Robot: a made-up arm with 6 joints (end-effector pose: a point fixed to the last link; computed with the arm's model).
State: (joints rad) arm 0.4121 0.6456 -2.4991 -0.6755 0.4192 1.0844
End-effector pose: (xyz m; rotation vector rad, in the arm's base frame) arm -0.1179 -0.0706 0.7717 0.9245 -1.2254 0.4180
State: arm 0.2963 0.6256 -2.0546 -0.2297 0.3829 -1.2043
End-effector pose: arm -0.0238 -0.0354 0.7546 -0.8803 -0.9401 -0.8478
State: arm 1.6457 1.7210 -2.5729 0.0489 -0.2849 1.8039
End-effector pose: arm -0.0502 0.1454 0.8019 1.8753 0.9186 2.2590
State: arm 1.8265 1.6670 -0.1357 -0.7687 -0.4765 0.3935
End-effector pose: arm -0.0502 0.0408 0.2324 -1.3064 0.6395 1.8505
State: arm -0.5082 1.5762 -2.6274 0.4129 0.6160 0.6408
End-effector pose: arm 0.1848 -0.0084 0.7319 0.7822 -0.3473 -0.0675
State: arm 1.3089 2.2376 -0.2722 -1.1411 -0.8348 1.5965
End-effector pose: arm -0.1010 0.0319 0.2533 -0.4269 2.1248 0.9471
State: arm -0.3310 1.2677 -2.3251 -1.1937 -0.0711 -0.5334
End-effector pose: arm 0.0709 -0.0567 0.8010 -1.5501 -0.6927 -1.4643
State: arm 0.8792 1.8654 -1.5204 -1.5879 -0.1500 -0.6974
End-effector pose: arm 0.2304 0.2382 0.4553 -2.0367 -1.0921 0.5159
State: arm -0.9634 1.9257 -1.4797 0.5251 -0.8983 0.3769
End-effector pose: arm 0.1767 -0.2830 0.5275 0.6377 -0.7288 -1.1765
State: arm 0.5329 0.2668 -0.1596 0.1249 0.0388 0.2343
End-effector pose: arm 0.1217 0.1119 0.3969 0.2612 0.3717 0.3870
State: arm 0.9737 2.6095 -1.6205 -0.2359 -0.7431 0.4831
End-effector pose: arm 0.1533 0.3120 0.2826 0.0565 0.5242 0.9478
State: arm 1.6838 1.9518 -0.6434 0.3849 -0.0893 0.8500
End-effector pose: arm -0.0597 0.1532 0.2425 -0.2010 1.6068 0.5454
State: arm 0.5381 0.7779 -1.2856 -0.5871 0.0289 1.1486
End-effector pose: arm 0.1338 0.1052 0.6300 0.6408 -0.1558 0.5565
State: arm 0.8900 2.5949 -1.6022 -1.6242 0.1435 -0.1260
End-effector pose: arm 0.2360 0.1738 0.2330 -2.0765 -0.1012 0.9715
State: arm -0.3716 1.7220 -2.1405 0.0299 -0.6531 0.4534
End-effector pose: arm 0.2318 -0.0538 0.7367 0.3097 -0.9758 -0.1893
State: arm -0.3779 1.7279 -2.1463 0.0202 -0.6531 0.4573
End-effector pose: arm 0.2325 -0.0550 0.7362 0.2999 -0.9749 -0.1932
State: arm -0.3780 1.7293 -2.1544 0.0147 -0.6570 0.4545
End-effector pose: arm 0.2312 -0.0543 0.7379 0.2896 -0.9841 -0.1925
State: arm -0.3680 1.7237 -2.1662 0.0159 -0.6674 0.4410
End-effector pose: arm 0.2266 -0.0504 0.7428 0.2789 -1.0094 -0.1843
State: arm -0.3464 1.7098 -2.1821 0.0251 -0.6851 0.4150
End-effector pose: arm 0.2176 -0.0433 0.7512 0.2690 -1.0538 -0.1686
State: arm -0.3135 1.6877 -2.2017 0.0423 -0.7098 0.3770
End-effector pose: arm 0.2039 -0.0335 0.7625 0.2626 -1.1167 -0.1468
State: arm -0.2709 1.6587 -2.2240 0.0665 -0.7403 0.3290
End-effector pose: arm 0.1854 -0.0225 0.7753 0.2631 -1.1950 -0.1220
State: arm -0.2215 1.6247 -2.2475 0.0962 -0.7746 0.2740
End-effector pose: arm 0.1628 -0.0121 0.7883 0.2737 -1.2829 -0.0982
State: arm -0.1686 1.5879 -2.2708 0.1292 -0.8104 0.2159
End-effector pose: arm 0.1375 -0.0038 0.7999 0.2959 -1.3740 -0.0782
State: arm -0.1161 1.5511 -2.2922 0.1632 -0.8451 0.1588
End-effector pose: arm 0.1117 0.0014 0.8093 0.3289 -1.4603 -0.0639
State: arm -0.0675 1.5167 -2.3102 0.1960 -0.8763 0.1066
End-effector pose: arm 0.0877 0.0034 0.8160 0.3692 -1.5352 -0.0554
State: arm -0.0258 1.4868 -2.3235 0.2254 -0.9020 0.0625
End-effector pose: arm 0.0677 0.0030 0.8202 0.4114 -1.5939 -0.0515
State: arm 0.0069 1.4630 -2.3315 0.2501 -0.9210 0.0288
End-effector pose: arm 0.0527 0.0013 0.8226 0.4502 -1.6343 -0.0501
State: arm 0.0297 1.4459 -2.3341 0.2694 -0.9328 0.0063
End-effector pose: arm 0.0433 -0.0006 0.8236 0.4814 -1.6570 -0.0493
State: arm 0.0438 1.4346 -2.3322 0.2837 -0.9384 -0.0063
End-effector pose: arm 0.0385 -0.0021 0.8240 0.5040 -1.6655 -0.0480
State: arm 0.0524 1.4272 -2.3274 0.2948 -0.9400 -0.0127
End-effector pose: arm 0.0367 -0.0032 0.8240 0.5205 -1.6650 -0.0460
